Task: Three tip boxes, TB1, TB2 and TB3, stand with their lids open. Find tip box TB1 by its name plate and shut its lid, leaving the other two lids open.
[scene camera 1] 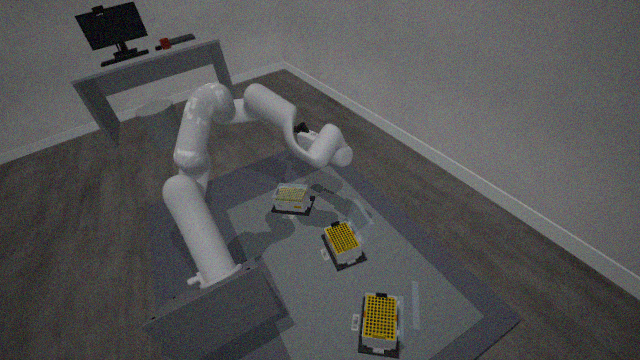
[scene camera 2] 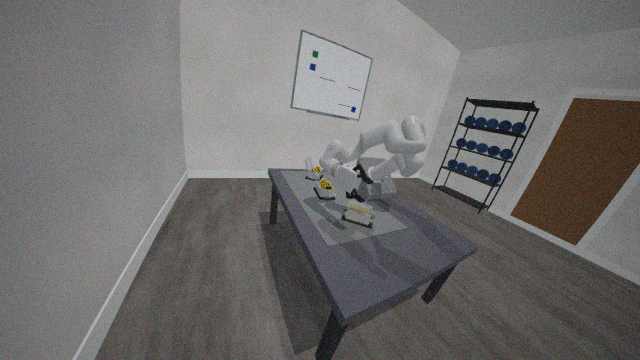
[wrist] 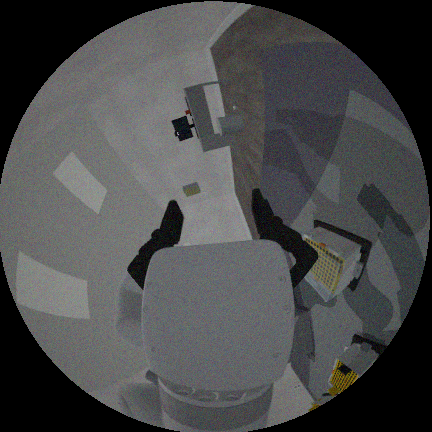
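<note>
Three tip boxes stand in a row on the mat. The box nearest the monitor desk has its clear lid down over its pale yellow tips. The middle box shows bright yellow tips, its clear lid standing open. The third box also has its clear lid open. The small name plates are too blurred to read. My gripper is open and empty, above the table near the closed box, apart from it; the arm mostly hides it in scene camera 1.
The pale mat lies on the dark table. The arm's grey base block stands beside the mat. A desk with a monitor and a shelf rack stand away from the table.
</note>
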